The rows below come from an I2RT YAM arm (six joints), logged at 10 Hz.
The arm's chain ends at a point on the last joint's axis. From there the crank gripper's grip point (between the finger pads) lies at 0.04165 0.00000 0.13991 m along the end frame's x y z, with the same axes.
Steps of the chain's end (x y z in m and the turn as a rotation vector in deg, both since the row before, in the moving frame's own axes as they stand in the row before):
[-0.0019, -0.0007, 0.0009, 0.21, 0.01, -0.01]
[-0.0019, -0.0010, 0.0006, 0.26, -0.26, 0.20]
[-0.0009, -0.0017, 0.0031, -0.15, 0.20, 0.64]
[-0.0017, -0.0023, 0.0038, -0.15, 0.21, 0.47]
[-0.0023, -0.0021, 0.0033, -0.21, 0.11, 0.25]
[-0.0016, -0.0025, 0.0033, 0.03, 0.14, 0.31]
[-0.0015, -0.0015, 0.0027, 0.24, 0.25, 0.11]
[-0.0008, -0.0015, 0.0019, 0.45, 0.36, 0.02]
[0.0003, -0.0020, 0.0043, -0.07, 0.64, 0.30]
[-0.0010, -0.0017, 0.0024, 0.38, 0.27, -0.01]
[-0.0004, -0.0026, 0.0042, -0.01, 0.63, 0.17]
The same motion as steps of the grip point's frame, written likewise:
[-0.0019, -0.0012, 0.0009, 0.21, 0.01, -0.01]
[-0.0025, -0.0015, 0.0008, 0.26, -0.26, 0.20]
[-0.0004, -0.0009, 0.0030, -0.15, 0.20, 0.64]
[-0.0012, -0.0016, 0.0036, -0.15, 0.21, 0.47]
[-0.0020, -0.0014, 0.0032, -0.21, 0.11, 0.25]
[-0.0013, -0.0023, 0.0032, 0.03, 0.14, 0.31]
[-0.0009, -0.0020, 0.0025, 0.24, 0.25, 0.11]
[0.0001, -0.0026, 0.0016, 0.45, 0.36, 0.02]
[0.0019, -0.0016, 0.0038, -0.07, 0.64, 0.30]
[-0.0003, -0.0026, 0.0022, 0.38, 0.27, -0.01]
[0.0011, -0.0024, 0.0037, -0.01, 0.63, 0.17]

